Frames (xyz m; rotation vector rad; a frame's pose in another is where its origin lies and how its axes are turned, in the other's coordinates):
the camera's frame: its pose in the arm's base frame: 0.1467 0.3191 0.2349 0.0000 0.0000 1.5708
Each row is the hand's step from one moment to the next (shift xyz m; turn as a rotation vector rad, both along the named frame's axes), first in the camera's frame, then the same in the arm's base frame.
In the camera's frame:
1: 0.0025 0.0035 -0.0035 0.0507 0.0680 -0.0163
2: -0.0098 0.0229 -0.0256 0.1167 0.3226 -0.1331
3: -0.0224 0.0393 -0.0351 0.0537 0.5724 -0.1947
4: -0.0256 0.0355 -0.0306 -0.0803 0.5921 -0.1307
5: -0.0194 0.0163 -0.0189 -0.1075 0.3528 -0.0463
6: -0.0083 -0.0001 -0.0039 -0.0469 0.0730 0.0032
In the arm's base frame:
1: -0.0035 0.0025 -0.0035 -0.0680 0.0507 -0.0163
2: -0.0229 -0.0098 -0.0256 -0.3226 0.1167 -0.1331
3: -0.0393 -0.0224 -0.0351 -0.5724 0.0537 -0.1947
4: -0.0355 -0.0256 -0.0306 -0.5921 -0.0803 -0.1307
5: -0.0163 -0.0194 -0.0189 -0.3528 -0.1075 -0.0463
6: 0.0001 -0.0083 -0.0039 -0.0730 -0.0469 0.0032

